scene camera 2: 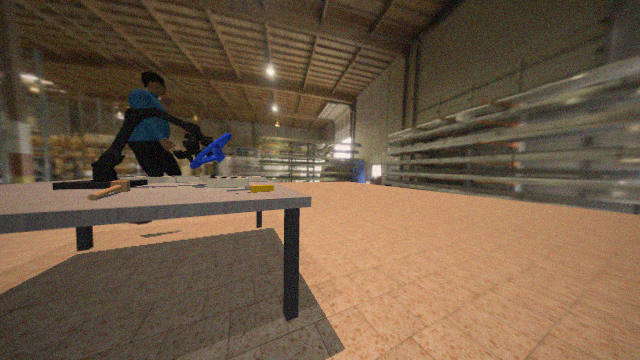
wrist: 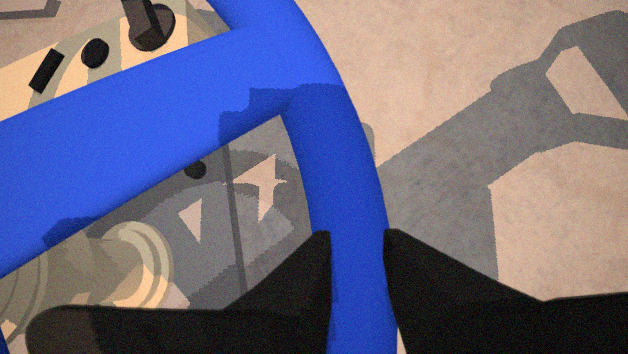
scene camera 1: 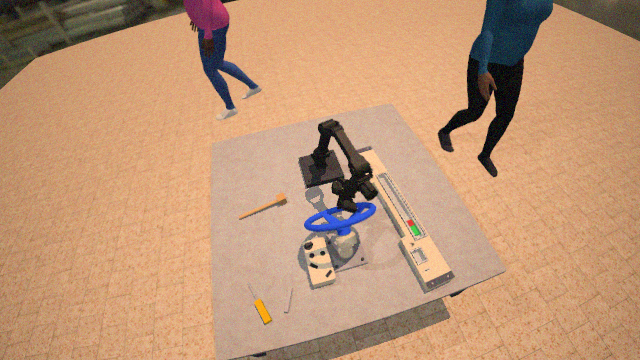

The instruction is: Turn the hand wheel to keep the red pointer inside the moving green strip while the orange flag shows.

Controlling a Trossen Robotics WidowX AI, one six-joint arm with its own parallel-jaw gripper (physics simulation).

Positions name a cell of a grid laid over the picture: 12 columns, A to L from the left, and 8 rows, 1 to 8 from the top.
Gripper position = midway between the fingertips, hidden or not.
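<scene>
There's a beige block (wrist: B2) that I can see, along with a blue hand wheel (wrist: B4), and I can see my gripper (wrist: G6) too.
</scene>
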